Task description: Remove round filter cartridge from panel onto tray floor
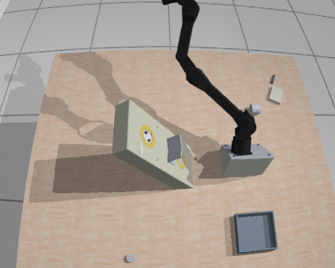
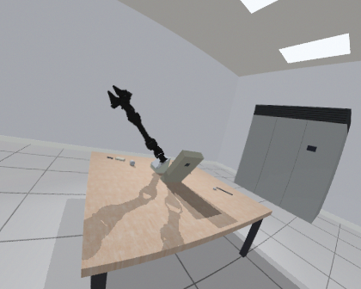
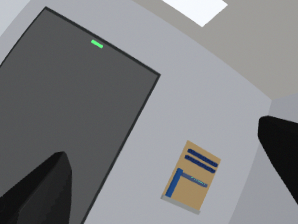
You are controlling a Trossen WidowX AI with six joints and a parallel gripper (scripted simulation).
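Now: gripper tip 22 cm short of the round white filter cartridge, 58 cm to the right of it and 37 cm above it. Round my gripper tip: small dark piece: 47 cm behind, 21 cm to the left, 60 cm below; then service panel: 17 cm ahead, 59 cm to the left, 45 cm below; then grey bracket: 12 cm ahead, 60 cm to the left, 46 cm below.
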